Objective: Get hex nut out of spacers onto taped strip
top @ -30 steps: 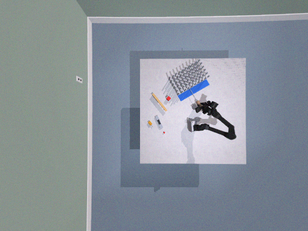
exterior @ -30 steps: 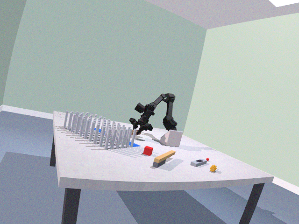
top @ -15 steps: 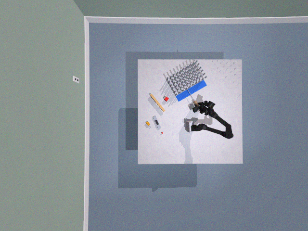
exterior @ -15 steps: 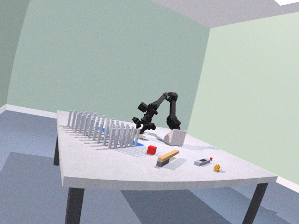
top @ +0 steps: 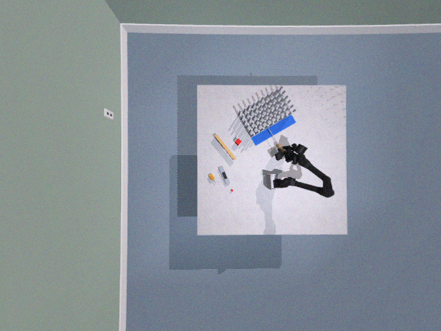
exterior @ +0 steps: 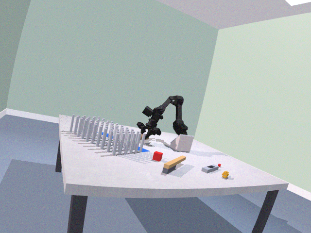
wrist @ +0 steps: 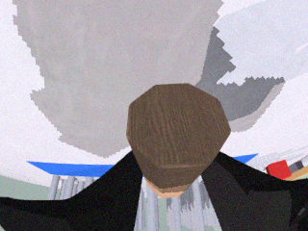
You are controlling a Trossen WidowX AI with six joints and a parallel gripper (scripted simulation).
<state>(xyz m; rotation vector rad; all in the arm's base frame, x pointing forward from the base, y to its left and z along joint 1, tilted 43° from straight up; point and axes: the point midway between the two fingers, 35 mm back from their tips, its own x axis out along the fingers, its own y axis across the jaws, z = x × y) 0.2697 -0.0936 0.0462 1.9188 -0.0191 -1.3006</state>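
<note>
Right now my gripper tip is 170 mm short of the blue taped strip, 20 mm to the right of it and 30 mm above it. The rest, counted from my gripper tip: tiny red piece 310 mm behind, 450 mm to the left, 20 mm below; yellow part 190 mm behind, 600 mm to the left, 10 mm below; wire hook tool 90 mm ahead, 40 mm to the left.
</note>
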